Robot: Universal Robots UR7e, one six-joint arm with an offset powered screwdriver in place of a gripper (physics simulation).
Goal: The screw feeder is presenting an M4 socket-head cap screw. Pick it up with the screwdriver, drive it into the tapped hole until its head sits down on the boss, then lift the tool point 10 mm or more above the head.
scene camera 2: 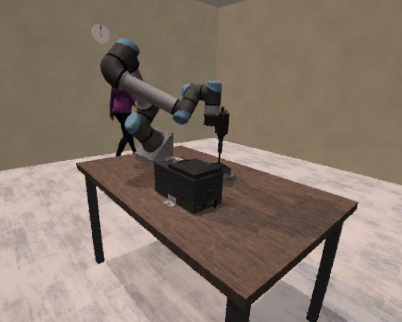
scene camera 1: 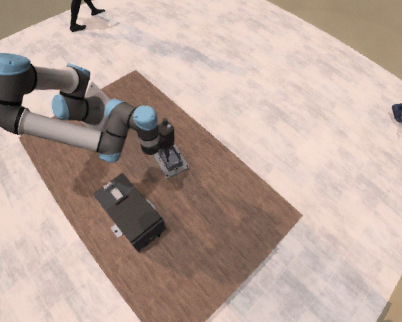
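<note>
The screwdriver point(scene camera 1: 168, 158) point(scene camera 2: 219, 161) points straight down, its tip at or very close to the top of the dark part on the grey plate. The grey plate point(scene camera 1: 172, 174) point(scene camera 2: 229, 177) lies flat on the table; the feeder and the tool partly hide it in the scene camera 2 view. The black screw feeder point(scene camera 1: 132, 212) point(scene camera 2: 187, 185) stands apart from the tool. The screw, the tapped hole and the boss are too small or hidden to make out, so I cannot tell whether a screw is on the bit or how deep it sits.
The arm's base point(scene camera 1: 93, 102) point(scene camera 2: 159, 150) stands at the table's far end. The wooden table point(scene camera 1: 240, 215) point(scene camera 2: 280, 220) carries the feeder and plate. A small metal bracket point(scene camera 1: 116, 230) point(scene camera 2: 170, 201) juts from the feeder's side. A person point(scene camera 2: 123, 107) stands on the floor behind the arm.
</note>
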